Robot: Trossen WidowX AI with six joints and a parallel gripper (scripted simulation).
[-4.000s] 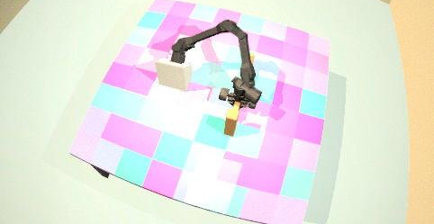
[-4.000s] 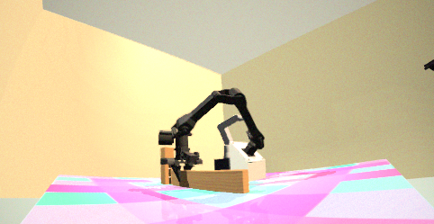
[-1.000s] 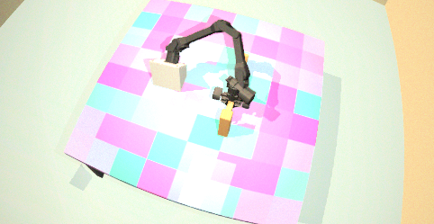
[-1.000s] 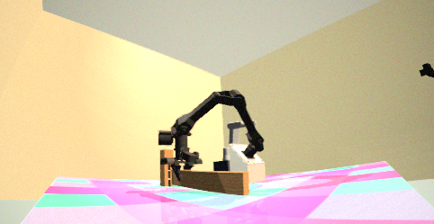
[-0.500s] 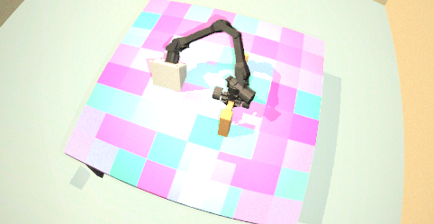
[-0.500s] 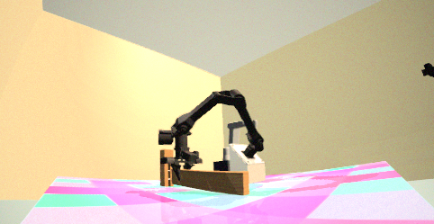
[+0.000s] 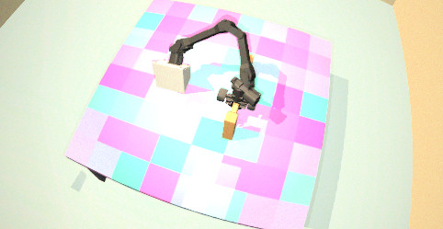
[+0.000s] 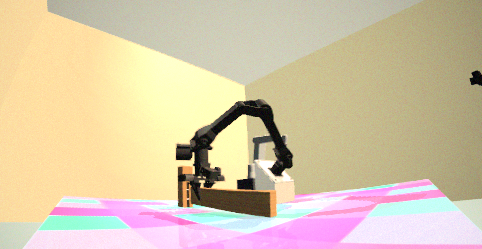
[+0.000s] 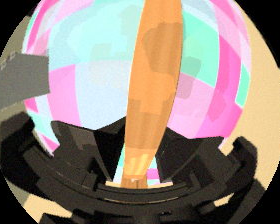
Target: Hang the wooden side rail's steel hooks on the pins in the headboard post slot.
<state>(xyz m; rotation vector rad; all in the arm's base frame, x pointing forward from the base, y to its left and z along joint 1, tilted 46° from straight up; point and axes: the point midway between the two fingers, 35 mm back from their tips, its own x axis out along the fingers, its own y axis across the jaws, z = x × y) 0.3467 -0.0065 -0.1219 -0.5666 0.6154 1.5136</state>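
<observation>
Right now the headboard post is 130 mm to the right of my gripper tip and 50 mm above it.
</observation>
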